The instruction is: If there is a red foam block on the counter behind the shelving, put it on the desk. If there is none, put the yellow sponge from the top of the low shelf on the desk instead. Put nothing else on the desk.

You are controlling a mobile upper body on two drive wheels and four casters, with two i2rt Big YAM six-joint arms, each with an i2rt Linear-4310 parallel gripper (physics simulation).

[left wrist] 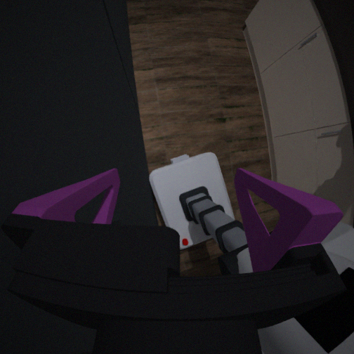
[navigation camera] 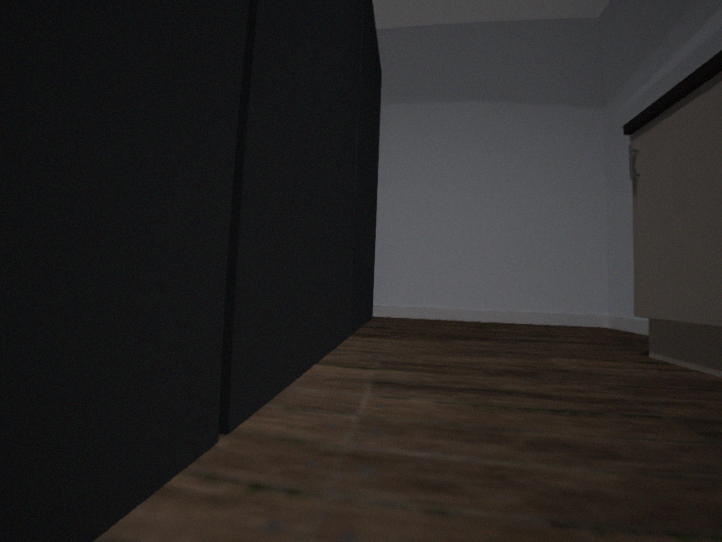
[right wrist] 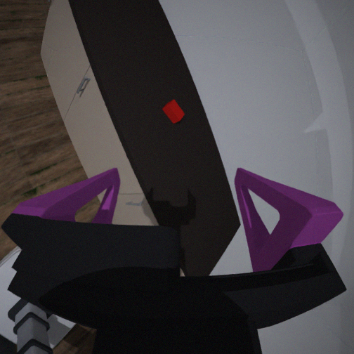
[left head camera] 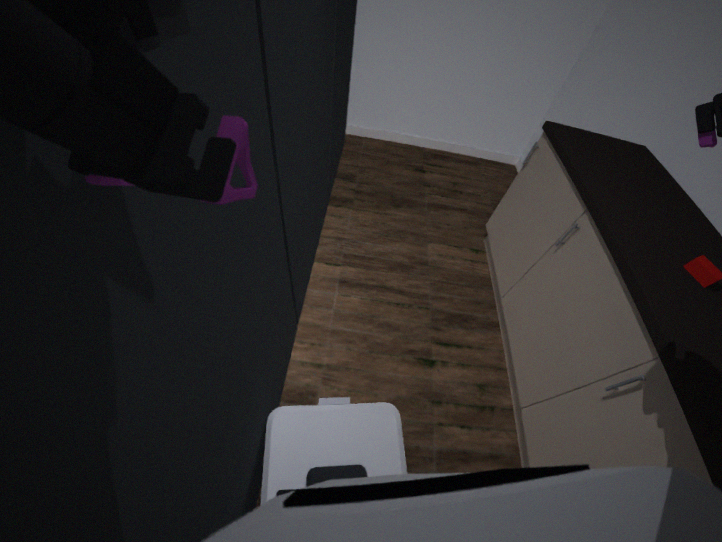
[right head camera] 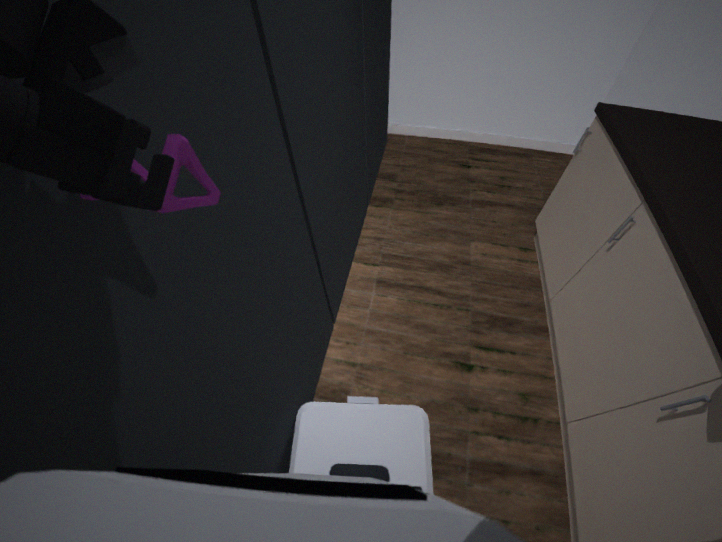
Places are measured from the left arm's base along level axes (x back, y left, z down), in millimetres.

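Where they show: left gripper, fingertip midpoint: (left head camera: 213,185) (right head camera: 188,194).
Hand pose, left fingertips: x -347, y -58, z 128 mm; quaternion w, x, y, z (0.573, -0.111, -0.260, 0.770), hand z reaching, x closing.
Observation:
After its pixels a point has its place.
A red block (left head camera: 703,271) @[x -495, y -1372, z 466 mm] (right wrist: 173,111) lies on the dark counter (left head camera: 612,186) @[x -942, y -1329, z 500 mm] (right head camera: 659,163) @[x -988, y -1283, z 500 mm] (right wrist: 145,55), near the right edge of the left head camera view. My right gripper (right wrist: 176,174) is open and empty; in the right wrist view the block lies beyond its fingertips, apart from them. One fingertip of it (left head camera: 706,138) shows at the right edge of the left head camera view. My left gripper (left head camera: 180,180) (right head camera: 151,192) (left wrist: 176,174) is open and empty, in front of the dark panels at the left. The desk, low shelf and yellow sponge do not show.
Tall dark panels (left head camera: 306,145) @[x -1116, y -104, z 554 mm] (right head camera: 344,145) @[x -1260, y -128, z 629 mm] (left wrist: 65,90) (navigation camera: 303,204) @[x -1051, y -92, z 997 mm] stand at the left. Pale cabinets (left head camera: 571,303) @[x -564, y -1140, z 790 mm] (right head camera: 624,338) @[x -470, y -1124, z 834 mm] (left wrist: 295,95) (navigation camera: 676,233) @[x -1245, y -1257, z 974 mm] stand under the counter. Wooden floor (left head camera: 396,291) @[x -995, y -621, z 1410 mm] (navigation camera: 466,420) @[x -862, y -424, z 1410 mm] runs between them to a white wall (navigation camera: 495,204) @[x -2607, y -1269, z 514 mm].

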